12 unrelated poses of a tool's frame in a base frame.
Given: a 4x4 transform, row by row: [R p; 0 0 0 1], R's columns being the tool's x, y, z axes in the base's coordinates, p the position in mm. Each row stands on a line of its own.
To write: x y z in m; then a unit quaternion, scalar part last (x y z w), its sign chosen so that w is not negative. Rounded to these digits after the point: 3 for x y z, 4 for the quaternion.
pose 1, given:
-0.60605, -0.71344, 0.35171, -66
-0.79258, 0.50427, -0.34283, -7
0.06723, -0.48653, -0.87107, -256
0, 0, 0, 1
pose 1, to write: -0.066, -0.007, -0.256, -0.4361, 0.8633, -0.2402, 0.0824
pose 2, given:
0.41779, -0.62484, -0.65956, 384
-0.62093, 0.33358, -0.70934, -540
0.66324, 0.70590, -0.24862, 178
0, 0, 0, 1
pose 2, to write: 0.384, -0.540, 0.178, 0.5772, -0.5395, 0.0016, 0.6129
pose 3, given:
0.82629, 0.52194, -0.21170, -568
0.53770, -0.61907, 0.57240, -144
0.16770, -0.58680, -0.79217, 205
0, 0, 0, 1
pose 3, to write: -0.568, -0.144, 0.205, -0.8997, -0.2945, 0.0122, 0.3221
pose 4, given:
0.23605, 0.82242, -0.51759, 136
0.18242, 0.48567, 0.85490, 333
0.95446, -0.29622, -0.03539, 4
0, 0, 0, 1
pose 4, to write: 0.136, 0.333, 0.004, -0.4432, -0.5668, -0.2464, 0.6493
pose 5, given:
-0.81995, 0.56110, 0.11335, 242
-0.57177, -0.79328, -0.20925, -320
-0.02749, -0.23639, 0.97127, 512
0, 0, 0, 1
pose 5, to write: 0.242, -0.320, 0.512, -0.0227, 0.1177, -0.9466, 0.2992
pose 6, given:
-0.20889, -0.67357, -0.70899, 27
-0.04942, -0.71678, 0.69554, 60
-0.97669, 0.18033, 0.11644, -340
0, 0, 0, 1
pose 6, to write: 0.027, 0.060, -0.340, -0.5898, 0.3065, 0.7145, 0.2184
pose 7, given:
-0.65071, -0.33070, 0.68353, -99
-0.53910, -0.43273, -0.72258, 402
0.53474, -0.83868, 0.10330, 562
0, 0, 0, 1
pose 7, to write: -0.099, 0.402, 0.562, -0.4119, 0.5279, -0.7394, 0.0705
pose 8, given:
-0.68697, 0.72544, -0.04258, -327
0.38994, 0.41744, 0.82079, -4
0.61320, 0.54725, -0.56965, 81
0, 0, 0, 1
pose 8, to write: -0.327, -0.004, 0.081, -0.3410, -0.8176, -0.4183, 0.2005
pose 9, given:
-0.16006, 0.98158, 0.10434, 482
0.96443, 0.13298, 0.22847, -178
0.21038, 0.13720, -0.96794, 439
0, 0, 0, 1
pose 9, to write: 0.482, -0.178, 0.439, -0.6471, -0.7518, -0.1216, 0.0353
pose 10, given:
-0.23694, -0.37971, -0.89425, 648
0.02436, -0.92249, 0.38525, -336
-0.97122, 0.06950, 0.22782, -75
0, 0, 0, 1
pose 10, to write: 0.648, -0.336, -0.075, -0.6037, 0.1472, 0.7725, 0.1308
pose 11, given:
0.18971, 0.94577, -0.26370, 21
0.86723, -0.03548, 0.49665, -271
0.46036, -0.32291, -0.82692, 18
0, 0, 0, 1
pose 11, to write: 0.021, -0.271, 0.018, -0.7163, -0.6328, -0.0686, 0.2861
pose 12, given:
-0.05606, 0.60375, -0.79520, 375
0.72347, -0.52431, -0.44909, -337
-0.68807, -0.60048, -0.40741, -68
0, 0, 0, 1
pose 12, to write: 0.375, -0.337, -0.068, -0.6848, -0.4845, 0.5415, 0.0553
